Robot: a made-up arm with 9 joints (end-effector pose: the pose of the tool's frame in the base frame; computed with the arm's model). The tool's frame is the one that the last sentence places.
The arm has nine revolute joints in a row. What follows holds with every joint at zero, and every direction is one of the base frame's.
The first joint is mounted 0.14 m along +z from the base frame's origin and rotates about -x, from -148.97 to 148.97 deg.
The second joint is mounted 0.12 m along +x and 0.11 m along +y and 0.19 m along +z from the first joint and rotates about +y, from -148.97 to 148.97 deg.
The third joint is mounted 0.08 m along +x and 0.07 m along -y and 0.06 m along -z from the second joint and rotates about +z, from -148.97 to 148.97 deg.
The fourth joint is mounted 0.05 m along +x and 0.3 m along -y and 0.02 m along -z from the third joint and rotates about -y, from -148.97 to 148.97 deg.
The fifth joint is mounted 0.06 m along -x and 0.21 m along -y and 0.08 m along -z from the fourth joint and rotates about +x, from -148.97 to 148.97 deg.
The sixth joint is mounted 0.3 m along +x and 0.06 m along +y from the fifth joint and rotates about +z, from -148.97 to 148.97 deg.
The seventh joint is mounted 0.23 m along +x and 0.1 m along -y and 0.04 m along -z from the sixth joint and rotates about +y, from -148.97 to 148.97 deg.
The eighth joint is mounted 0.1 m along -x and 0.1 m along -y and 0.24 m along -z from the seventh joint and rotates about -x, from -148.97 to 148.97 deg.
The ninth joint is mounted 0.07 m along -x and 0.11 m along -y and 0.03 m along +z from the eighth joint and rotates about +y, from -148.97 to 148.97 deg.
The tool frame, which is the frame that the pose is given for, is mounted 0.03 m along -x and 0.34 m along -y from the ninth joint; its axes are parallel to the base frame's.
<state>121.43 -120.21 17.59 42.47 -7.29 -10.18 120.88 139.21 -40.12</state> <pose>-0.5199 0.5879 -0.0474 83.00 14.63 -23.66</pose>
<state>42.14 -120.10 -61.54 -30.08 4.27 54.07 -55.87 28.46 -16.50</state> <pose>0.8758 -0.3514 0.9326 23.34 -162.75 26.97</pose>
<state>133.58 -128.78 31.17 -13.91 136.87 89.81 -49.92 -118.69 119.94</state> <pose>-0.9151 0.4699 0.0003 -52.94 -9.53 -42.70</pose>
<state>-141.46 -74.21 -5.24 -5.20 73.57 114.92 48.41 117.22 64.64</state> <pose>0.0763 0.2181 -0.5444 25.94 23.40 -126.55</pose>
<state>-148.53 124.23 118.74 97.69 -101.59 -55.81 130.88 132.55 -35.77</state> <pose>0.2160 0.1722 0.6209 -107.31 73.08 -89.33</pose>
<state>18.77 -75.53 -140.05 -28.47 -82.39 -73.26 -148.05 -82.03 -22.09</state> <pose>-0.4428 -0.2192 0.0633 -53.73 -63.53 -4.11</pose>
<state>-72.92 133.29 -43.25 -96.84 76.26 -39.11 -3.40 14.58 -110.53</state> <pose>0.6056 -0.5301 0.3730 -81.81 76.65 56.09</pose>
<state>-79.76 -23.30 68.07 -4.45 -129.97 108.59 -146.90 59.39 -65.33</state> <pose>1.4203 -0.2739 0.3842 -37.08 145.43 -48.19</pose>
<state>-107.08 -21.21 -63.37 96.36 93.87 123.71 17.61 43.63 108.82</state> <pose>-0.6620 -0.3811 0.0812 -9.04 6.41 -81.83</pose>
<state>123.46 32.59 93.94 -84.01 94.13 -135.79 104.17 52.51 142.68</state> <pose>0.8235 0.0022 0.0237 157.98 -34.76 -24.45</pose>
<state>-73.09 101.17 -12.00 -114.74 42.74 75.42 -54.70 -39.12 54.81</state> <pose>-0.6608 -0.6090 0.5844 -84.82 -114.04 34.45</pose>
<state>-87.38 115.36 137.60 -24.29 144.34 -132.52 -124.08 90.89 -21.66</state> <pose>0.1264 0.0822 0.5395 45.12 -118.78 87.61</pose>
